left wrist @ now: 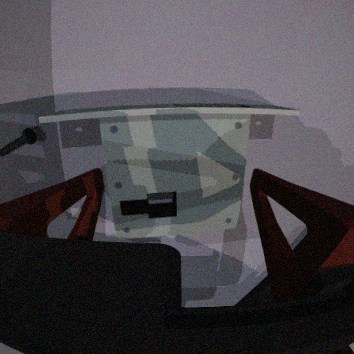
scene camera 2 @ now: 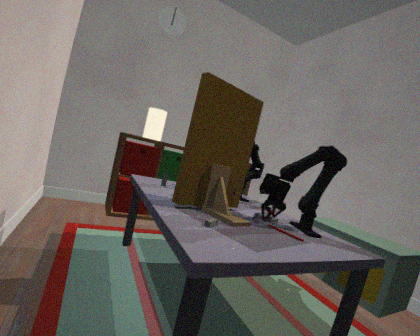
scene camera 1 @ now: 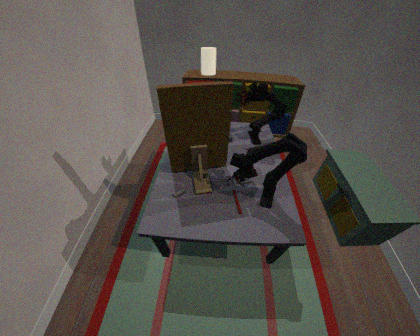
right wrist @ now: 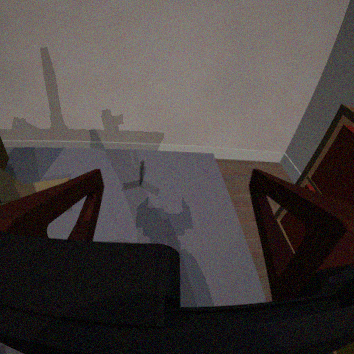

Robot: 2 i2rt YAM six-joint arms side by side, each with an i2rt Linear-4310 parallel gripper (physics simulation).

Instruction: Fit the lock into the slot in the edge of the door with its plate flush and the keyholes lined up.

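Seen in the pictures: left gripper, fingertip midpoint: (left wrist: 176, 176) (scene camera 2: 268, 218) (scene camera 1: 243, 178); right gripper, fingertip midpoint: (scene camera 1: 236, 97) (right wrist: 176, 176); left arm's base, origin of the base link: (scene camera 2: 304, 230) (scene camera 1: 267, 194); right arm's base, origin of the base link: (scene camera 1: 254, 137).
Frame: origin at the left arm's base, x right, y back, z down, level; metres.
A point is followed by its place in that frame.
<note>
The lock (left wrist: 215, 130) {x 0.097, y -0.177, z -0.021 m} lies on the table below the left gripper, its pale body toward the fingers and its long thin plate across the far end. A dark keyhole opening shows in its body. My left gripper (left wrist: 176, 176) {x 0.062, y -0.174, z -0.009 m} (scene camera 2: 270, 214) {x 0.062, y -0.174, z -0.009 m} is open, with one finger on each side of the lock's body; I cannot tell whether they touch it. The brown door (scene camera 1: 195, 120) {x 0.020, y -0.492, z -0.389 m} (scene camera 2: 220, 135) {x 0.001, y -0.521, z -0.348 m} stands upright in a wooden stand (scene camera 1: 203, 187) {x -0.116, y -0.389, z -0.018 m} (scene camera 2: 235, 220) {x -0.142, y -0.401, z -0.018 m}; a small dark hole shows near its lower edge in scene camera 2. My right gripper (right wrist: 176, 176) {x 0.541, y -0.400, z -0.350 m} is open and empty, raised above the table's far part.
A red rod (scene camera 1: 237, 202) {x -0.134, y -0.162, z -0.006 m} (scene camera 2: 286, 232) {x -0.135, y -0.166, z -0.007 m} lies near the left arm's base. A small block (scene camera 1: 178, 193) {x -0.221, y -0.508, z -0.021 m} (scene camera 2: 211, 223) {x -0.239, y -0.514, z -0.015 m} lies beside the stand. A dark bolt-like piece (left wrist: 30, 135) {x 0.031, y -0.261, z -0.006 m} lies left of the lock in the left wrist view. A small dark upright piece (scene camera 2: 164, 181) {x 0.407, y -0.731, z -0.029 m} (right wrist: 142, 172) {x 0.410, y -0.741, z -0.033 m} stands toward the table's far end.
</note>
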